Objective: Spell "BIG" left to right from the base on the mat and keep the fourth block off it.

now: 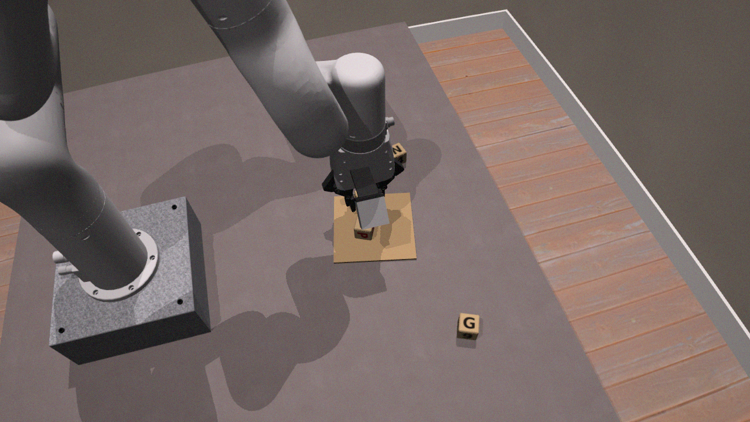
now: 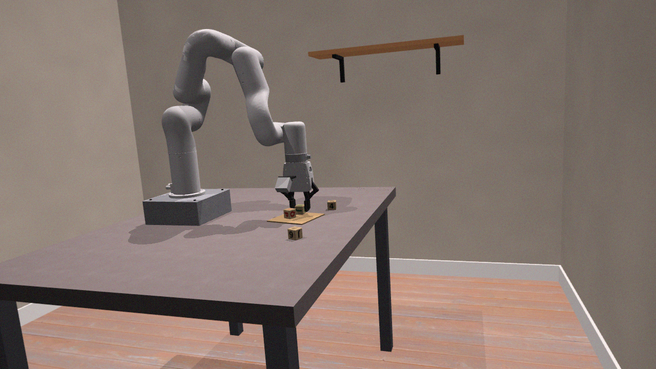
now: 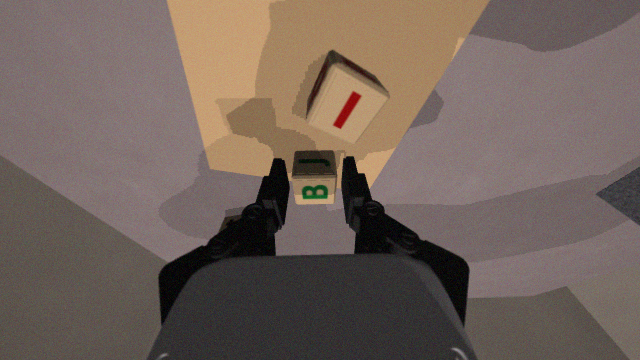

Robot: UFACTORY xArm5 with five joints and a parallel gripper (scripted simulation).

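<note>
Right now the B block is 1 cm below my hand. Round my hand: tan mat (1 cm ahead, 5 cm to the right, 3 cm below); then G block (12 cm ahead, 26 cm to the right, 2 cm below).
</note>
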